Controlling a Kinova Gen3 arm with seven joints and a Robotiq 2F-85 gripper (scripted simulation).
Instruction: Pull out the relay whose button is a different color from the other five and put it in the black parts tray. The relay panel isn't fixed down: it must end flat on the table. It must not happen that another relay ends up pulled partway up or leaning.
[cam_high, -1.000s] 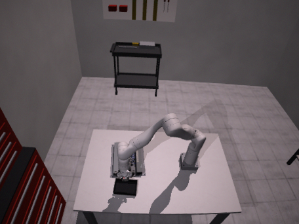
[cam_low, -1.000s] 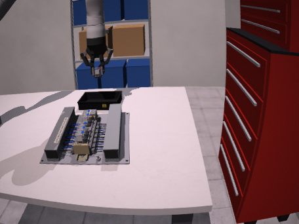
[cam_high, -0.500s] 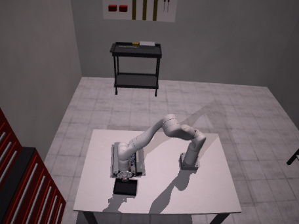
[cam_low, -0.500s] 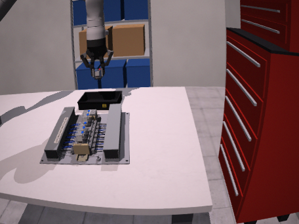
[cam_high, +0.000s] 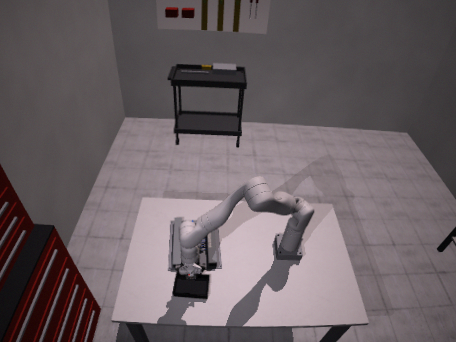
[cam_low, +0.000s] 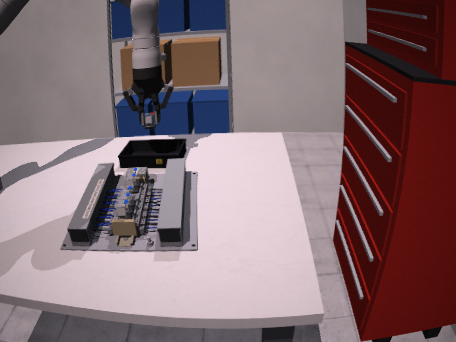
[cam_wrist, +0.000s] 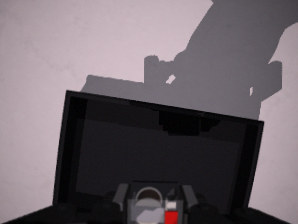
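My hand is 10 cm above the black parts tray. The rest, counted from my hand: red-button relay 1 cm below.
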